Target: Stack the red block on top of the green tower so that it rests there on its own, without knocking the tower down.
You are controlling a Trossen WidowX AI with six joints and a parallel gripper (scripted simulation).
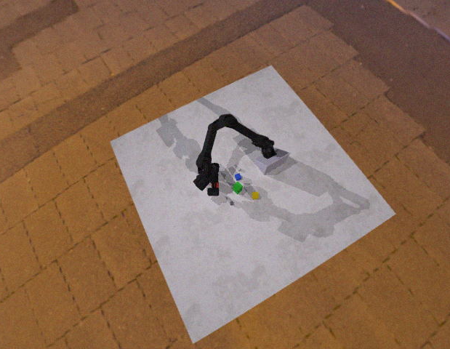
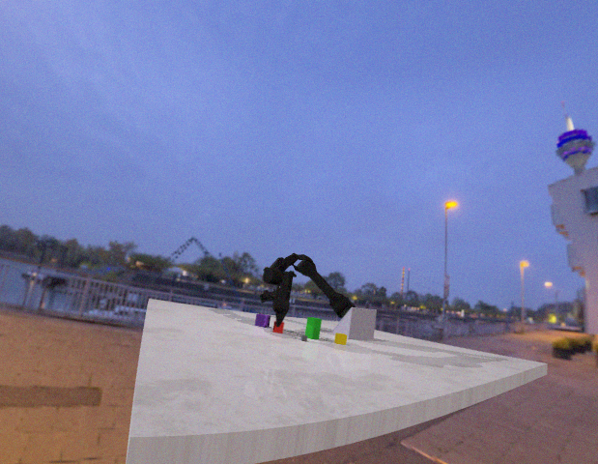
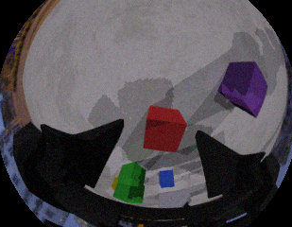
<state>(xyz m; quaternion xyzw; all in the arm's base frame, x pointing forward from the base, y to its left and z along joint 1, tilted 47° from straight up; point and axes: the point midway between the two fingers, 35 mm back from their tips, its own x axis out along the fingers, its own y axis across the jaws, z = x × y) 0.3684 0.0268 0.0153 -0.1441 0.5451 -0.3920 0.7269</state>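
Now: the red block 1 cm below my gripper tip. The rest, counted from my gripper tip: tiny grey piece 4 cm behind, 15 cm to the left, 2 cm below; blue block 15 cm behind, 2 cm to the left, 1 cm below; purple block 2 cm ahead, 12 cm to the right.
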